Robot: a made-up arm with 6 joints. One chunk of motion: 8 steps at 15 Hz.
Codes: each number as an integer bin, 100 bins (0 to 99) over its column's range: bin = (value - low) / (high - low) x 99, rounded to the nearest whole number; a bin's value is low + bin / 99 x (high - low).
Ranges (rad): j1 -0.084..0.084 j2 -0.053..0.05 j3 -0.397..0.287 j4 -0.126..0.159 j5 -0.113..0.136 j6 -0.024..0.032
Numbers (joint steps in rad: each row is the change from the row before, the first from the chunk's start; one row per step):
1: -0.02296 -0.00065 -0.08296 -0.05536 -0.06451 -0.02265
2: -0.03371 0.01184 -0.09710 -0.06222 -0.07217 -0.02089
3: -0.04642 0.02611 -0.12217 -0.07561 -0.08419 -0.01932
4: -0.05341 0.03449 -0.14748 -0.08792 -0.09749 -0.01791
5: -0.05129 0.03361 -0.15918 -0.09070 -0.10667 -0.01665
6: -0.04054 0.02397 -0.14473 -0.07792 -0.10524 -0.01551
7: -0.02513 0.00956 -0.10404 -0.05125 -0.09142 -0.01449
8: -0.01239 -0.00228 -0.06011 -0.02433 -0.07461 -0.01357
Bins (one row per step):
1: 36 50 45 25 19 2
2: 30 62 43 22 16 5
3: 22 76 40 18 11 8
4: 18 84 36 13 6 11
5: 19 83 34 12 3 13
6: 26 74 37 17 3 15
7: 35 60 42 26 9 17
8: 42 49 49 35 15 18

